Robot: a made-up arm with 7 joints.
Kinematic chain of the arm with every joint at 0, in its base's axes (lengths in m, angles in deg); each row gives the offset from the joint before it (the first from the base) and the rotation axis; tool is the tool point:
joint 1: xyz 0 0 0.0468 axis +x
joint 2: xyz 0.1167 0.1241 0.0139 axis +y
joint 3: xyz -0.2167 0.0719 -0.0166 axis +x
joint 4: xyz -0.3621 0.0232 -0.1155 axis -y
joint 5: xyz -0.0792 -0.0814 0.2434 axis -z
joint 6: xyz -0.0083 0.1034 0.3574 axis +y
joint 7: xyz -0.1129 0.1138 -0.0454 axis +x
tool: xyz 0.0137 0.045 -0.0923
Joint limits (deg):
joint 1: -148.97..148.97
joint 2: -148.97..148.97
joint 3: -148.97..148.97
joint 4: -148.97..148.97
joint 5: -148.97..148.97
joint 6: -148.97..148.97
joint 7: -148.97..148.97
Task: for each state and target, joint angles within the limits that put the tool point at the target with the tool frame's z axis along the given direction. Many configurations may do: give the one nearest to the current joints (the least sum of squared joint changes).
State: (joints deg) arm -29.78 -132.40 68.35 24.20 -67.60 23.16 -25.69
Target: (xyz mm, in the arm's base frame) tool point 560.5 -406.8 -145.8 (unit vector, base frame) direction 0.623 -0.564 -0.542
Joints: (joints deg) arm -18.56 -148.97 60.67 -23.42 -88.38 29.01 -86.18
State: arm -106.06 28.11 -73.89 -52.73 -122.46 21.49 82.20
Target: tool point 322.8 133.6 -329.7 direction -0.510 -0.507 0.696
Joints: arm -129.88 30.42 -65.32 -78.11 -146.03 14.00 98.28
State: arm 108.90 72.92 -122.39 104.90 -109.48 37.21 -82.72
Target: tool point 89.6 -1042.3 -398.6 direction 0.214 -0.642 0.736
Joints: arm 106.90 49.82 -142.85 146.46 -148.97 83.96 -135.79
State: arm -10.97 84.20 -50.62 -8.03 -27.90 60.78 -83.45
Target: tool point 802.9 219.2 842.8 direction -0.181 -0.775 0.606
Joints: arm 23.10 110.77 -42.55 2.01 -55.07 35.61 -142.42
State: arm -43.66 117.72 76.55 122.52 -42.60 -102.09 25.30
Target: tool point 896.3 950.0 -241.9 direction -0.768 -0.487 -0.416
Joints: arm -59.77 122.34 97.69 136.35 -21.26 -126.86 2.11
